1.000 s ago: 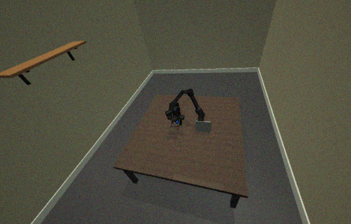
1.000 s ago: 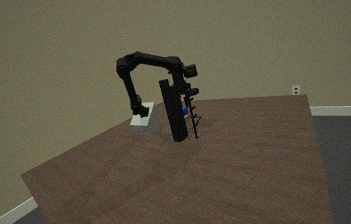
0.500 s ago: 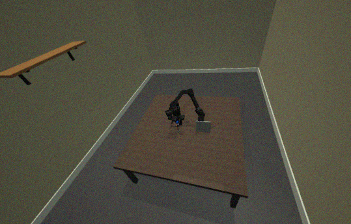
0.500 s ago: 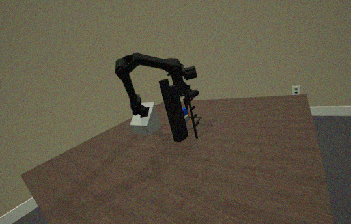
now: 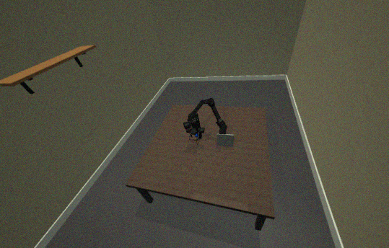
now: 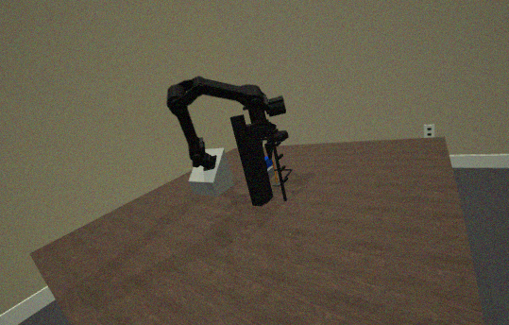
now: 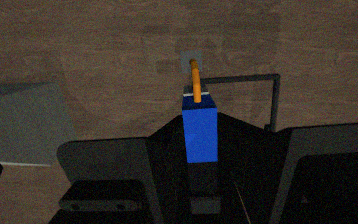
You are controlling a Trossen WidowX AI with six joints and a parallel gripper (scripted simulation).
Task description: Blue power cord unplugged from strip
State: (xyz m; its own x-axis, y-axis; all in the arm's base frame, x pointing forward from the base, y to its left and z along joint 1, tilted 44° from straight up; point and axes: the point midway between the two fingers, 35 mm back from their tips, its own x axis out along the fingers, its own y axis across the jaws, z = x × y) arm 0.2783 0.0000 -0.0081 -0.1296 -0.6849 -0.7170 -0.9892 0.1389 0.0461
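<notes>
The blue plug is 3 cm to the right of my gripper tip.
</notes>
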